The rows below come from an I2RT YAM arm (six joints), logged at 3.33 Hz.
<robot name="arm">
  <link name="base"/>
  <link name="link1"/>
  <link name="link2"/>
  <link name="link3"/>
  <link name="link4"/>
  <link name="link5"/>
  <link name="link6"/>
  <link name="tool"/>
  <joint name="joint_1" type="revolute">
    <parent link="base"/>
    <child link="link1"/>
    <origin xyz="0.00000 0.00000 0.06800" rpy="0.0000 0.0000 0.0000"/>
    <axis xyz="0 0 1"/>
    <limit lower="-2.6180" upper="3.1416"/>
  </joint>
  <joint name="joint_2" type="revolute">
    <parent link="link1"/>
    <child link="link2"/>
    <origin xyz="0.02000 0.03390 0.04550" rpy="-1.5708 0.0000 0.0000"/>
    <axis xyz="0 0 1"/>
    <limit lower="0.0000" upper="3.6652"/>
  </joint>
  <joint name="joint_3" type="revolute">
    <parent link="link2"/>
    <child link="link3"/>
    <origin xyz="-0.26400 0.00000 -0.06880" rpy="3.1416 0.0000 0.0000"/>
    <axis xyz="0 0 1"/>
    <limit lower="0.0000" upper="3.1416"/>
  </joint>
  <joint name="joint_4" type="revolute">
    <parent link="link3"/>
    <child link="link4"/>
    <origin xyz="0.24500 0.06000 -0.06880" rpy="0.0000 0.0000 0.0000"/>
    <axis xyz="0 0 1"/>
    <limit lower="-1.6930" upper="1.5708"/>
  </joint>
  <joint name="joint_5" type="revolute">
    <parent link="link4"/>
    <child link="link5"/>
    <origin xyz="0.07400 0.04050 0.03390" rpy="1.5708 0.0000 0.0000"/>
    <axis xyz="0 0 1"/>
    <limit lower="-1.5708" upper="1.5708"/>
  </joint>
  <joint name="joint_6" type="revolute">
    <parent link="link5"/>
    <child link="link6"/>
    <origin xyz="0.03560 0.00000 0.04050" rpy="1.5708 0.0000 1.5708"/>
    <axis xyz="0 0 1"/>
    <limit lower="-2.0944" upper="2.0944"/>
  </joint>
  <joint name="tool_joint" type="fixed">
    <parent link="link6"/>
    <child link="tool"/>
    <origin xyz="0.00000 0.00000 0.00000" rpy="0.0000 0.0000 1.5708"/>
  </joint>
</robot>
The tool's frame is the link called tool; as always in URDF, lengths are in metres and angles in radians.
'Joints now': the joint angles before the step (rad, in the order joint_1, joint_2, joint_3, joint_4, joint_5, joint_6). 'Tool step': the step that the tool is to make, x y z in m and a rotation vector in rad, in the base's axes. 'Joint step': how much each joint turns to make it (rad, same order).
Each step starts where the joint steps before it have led.
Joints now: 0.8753 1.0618 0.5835 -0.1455 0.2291 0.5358
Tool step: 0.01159 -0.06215 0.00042 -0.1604 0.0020 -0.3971
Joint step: -0.2205 -0.1224 -0.0161 -0.2270 0.2090 0.0251
